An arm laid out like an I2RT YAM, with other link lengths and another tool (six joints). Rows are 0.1 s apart.
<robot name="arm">
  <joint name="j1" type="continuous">
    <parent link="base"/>
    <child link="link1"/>
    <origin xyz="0 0 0.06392" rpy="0 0 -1.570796"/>
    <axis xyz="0 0 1"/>
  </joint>
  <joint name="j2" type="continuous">
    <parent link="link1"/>
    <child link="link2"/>
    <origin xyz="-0.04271 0.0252 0.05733" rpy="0 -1.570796 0"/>
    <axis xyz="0 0 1"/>
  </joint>
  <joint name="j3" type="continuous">
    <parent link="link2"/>
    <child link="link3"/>
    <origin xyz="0 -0.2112 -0.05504" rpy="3.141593 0 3.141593"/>
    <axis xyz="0 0 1"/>
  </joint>
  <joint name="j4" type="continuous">
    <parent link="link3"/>
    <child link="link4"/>
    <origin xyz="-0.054 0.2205 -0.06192"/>
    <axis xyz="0 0 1"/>
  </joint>
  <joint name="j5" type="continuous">
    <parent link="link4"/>
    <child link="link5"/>
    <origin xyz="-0.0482 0.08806 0.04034" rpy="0 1.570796 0"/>
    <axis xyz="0 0 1"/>
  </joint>
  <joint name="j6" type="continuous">
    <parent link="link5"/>
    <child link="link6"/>
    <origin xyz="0 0.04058 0.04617" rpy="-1.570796 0 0"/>
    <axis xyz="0 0 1"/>
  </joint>
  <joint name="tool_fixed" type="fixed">
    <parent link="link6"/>
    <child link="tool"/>
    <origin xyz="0.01 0.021 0.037" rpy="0 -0.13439 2.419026"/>
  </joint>
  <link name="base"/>
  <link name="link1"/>
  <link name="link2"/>
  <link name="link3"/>
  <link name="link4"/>
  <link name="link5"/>
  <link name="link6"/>
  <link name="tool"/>
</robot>
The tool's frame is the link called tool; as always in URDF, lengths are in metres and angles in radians. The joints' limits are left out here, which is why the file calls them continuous.
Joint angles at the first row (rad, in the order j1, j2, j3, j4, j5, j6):
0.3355 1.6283 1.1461 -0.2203 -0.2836 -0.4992
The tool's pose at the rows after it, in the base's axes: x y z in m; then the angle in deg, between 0 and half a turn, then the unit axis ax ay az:
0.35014, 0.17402, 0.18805, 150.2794, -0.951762, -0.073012, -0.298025
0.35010, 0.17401, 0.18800, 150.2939, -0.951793, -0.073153, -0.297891
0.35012, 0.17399, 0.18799, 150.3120, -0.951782, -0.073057, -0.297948
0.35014, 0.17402, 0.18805, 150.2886, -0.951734, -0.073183, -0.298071
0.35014, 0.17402, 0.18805, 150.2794, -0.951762, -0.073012, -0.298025
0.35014, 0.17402, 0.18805, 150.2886, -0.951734, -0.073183, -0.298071
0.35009, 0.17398, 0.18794, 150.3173, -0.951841, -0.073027, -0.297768
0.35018, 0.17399, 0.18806, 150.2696, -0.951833, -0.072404, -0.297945
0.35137, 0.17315, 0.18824, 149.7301, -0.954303, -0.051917, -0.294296
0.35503, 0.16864, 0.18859, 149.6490, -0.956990, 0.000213, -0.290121
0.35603, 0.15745, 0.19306, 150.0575, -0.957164, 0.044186, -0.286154
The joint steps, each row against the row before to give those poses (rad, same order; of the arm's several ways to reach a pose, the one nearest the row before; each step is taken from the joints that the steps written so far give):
0.0000 0.0000 0.0000 0.0000 0.0000 0.0004
0.0000 0.0000 0.0000 -0.0004 0.0000 -0.0004
0.0000 0.0000 0.0000 0.0000 0.0004 0.0000
0.0000 0.0000 0.0001 0.0004 -0.0004 0.0000
0.0000 0.0000 -0.0001 0.0000 0.0000 0.0004
0.0000 0.0000 0.0001 0.0000 0.0000 -0.0004
0.0000 0.0000 -0.0001 -0.0008 0.0004 0.0000
0.0000 0.0000 0.0000 0.0008 0.0000 0.0016
0.0000 0.0000 0.0000 -0.0004 0.0091 0.0404
-0.0031 -0.0026 0.0000 -0.0046 0.0420 0.0885
-0.0206 -0.0252 0.0000 -0.0350 0.0274 0.0584

